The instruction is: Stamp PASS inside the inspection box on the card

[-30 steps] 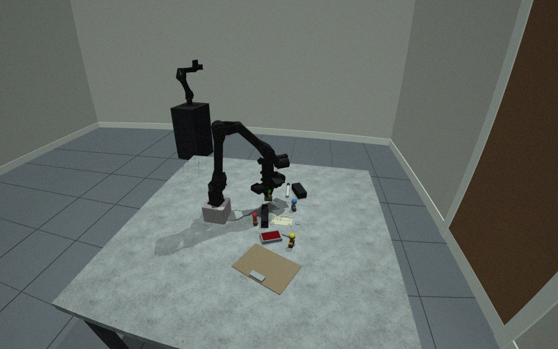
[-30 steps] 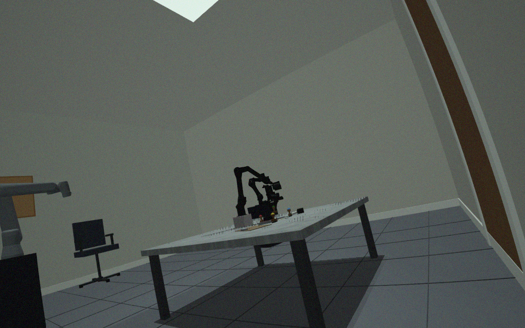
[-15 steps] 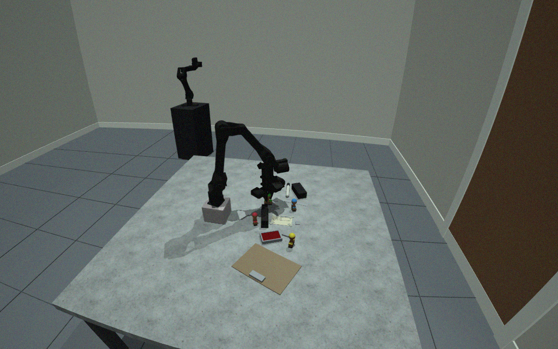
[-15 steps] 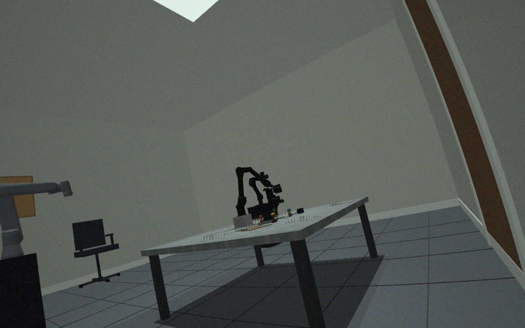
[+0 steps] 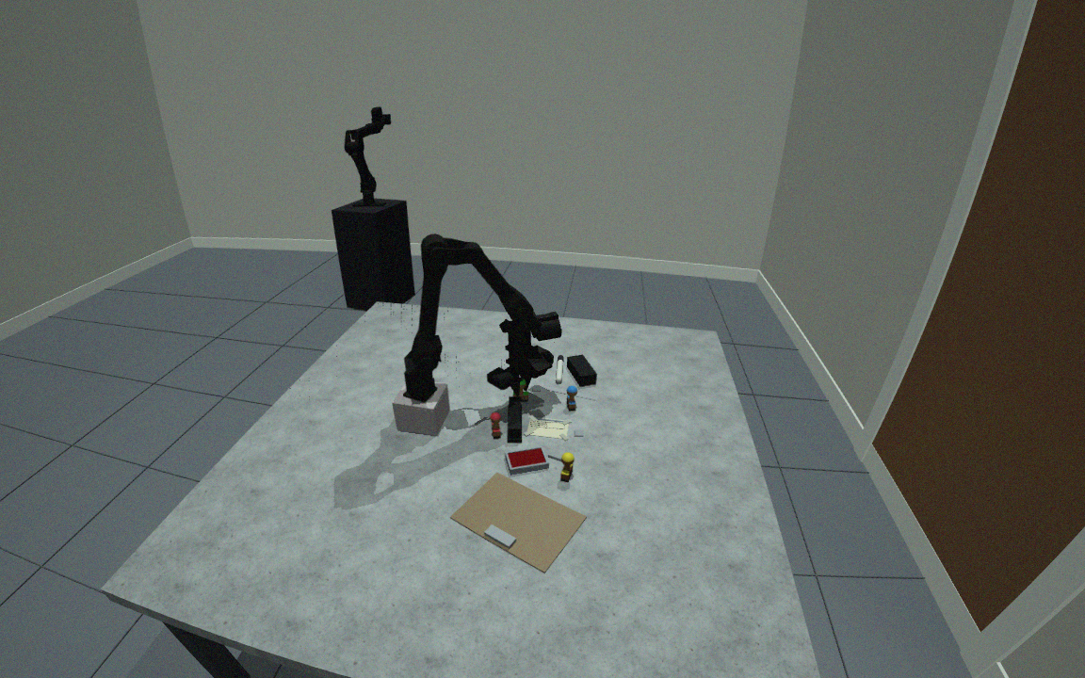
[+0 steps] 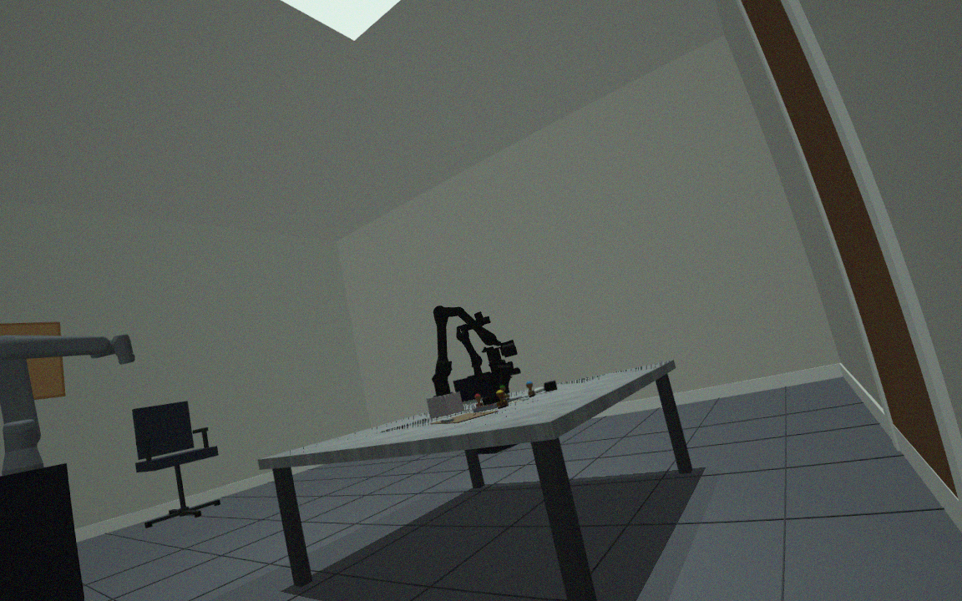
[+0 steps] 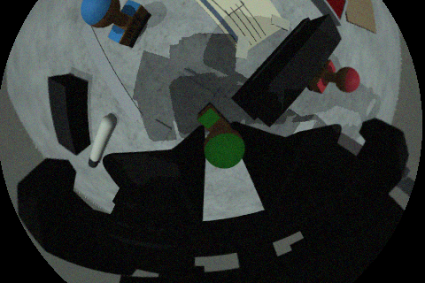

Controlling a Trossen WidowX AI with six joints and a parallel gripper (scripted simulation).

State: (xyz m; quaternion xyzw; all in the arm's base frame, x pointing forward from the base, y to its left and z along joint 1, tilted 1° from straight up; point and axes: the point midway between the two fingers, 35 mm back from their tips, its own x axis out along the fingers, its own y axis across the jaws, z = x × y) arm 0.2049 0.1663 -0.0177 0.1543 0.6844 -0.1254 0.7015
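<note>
My gripper tip is 1 cm above the green-knobbed stamp. From my gripper tip the other things lie so: card 10 cm ahead, 8 cm to the right, 3 cm below; blue-knobbed stamp 13 cm ahead, 3 cm to the left, 1 cm below; red-knobbed stamp 15 cm to the right, 1 cm below, 1 cm behind.
</note>
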